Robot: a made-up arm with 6 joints. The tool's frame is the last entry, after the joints.
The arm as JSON. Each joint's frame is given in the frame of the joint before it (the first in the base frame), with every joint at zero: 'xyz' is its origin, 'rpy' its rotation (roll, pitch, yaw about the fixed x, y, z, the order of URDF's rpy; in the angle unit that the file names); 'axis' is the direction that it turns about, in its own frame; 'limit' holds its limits. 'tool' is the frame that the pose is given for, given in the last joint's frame.
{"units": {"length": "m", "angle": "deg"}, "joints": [
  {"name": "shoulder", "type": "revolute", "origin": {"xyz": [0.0, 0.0, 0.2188], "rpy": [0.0, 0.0, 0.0]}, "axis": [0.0, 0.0, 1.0], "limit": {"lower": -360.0, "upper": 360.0}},
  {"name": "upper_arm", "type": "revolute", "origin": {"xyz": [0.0, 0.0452, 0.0], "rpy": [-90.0, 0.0, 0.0]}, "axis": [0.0, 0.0, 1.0], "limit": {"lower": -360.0, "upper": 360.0}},
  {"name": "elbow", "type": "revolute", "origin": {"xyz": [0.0, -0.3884, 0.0], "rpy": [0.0, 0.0, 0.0]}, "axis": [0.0, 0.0, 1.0], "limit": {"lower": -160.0, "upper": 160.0}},
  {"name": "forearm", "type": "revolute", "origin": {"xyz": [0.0, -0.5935, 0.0], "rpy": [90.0, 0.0, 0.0]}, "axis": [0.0, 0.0, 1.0], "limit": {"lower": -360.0, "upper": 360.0}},
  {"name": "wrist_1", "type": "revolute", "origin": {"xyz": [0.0, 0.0, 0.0], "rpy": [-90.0, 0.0, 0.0]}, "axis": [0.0, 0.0, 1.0], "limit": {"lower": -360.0, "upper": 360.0}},
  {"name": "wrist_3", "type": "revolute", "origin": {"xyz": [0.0, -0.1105, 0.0], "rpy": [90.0, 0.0, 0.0]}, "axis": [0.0, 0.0, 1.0], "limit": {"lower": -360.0, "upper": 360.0}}
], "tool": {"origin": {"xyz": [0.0, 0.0, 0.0], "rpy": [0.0, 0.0, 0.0]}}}
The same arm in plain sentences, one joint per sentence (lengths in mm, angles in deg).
The arm has six revolute joints in a row. What follows holds with every joint at zero, and every direction is one of the base frame's. The first joint sits 218.8 mm along +z from the base frame's origin and rotates about +z, from -360 to 360 deg. The second joint sits 45.2 mm along +y from the first joint and rotates about +y, from -360 to 360 deg. The third joint sits 388.4 mm along +z from the second joint and rotates about +y, from -160 to 160 deg. The fourth joint sits 593.5 mm along +z from the third joint and rotates about +z, from -360 to 360 deg. The fifth joint sits at the same point as the fourth joint and rotates about +y, from -360 to 360 deg. The sixth joint sits 110.5 mm along +z from the fifth joint and rotates about +z, from -360 to 360 deg. The tool frame, which is the frame that the pose is given for, sits at the same point as the sixth joint; its axes are parallel to the base frame's.
